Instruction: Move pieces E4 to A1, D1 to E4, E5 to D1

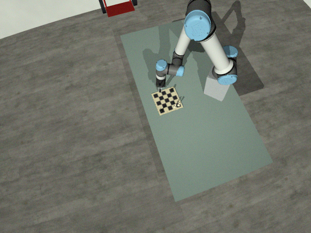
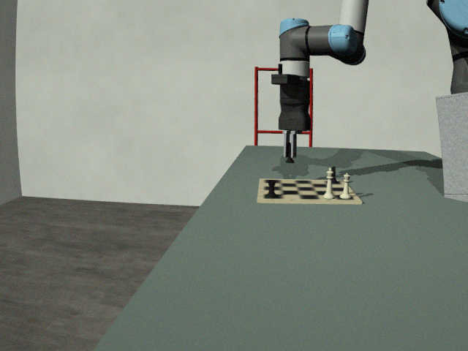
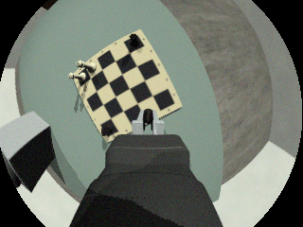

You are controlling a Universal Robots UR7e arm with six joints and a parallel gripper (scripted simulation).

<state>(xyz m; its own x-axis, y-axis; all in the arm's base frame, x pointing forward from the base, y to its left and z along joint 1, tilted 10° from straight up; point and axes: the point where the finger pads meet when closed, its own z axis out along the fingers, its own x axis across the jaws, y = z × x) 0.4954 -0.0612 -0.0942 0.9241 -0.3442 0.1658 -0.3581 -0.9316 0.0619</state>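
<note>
My hand is 30 mm short of the dark piece, 160 mm to the right of it and 60 mm above it. From my hand the other things lie so: white king 90 mm behind, 150 mm to the left, 50 mm below; then white queen 130 mm behind, 140 mm to the left, 50 mm below; then chessboard 40 mm behind, 80 mm to the left, 80 mm below.
</note>
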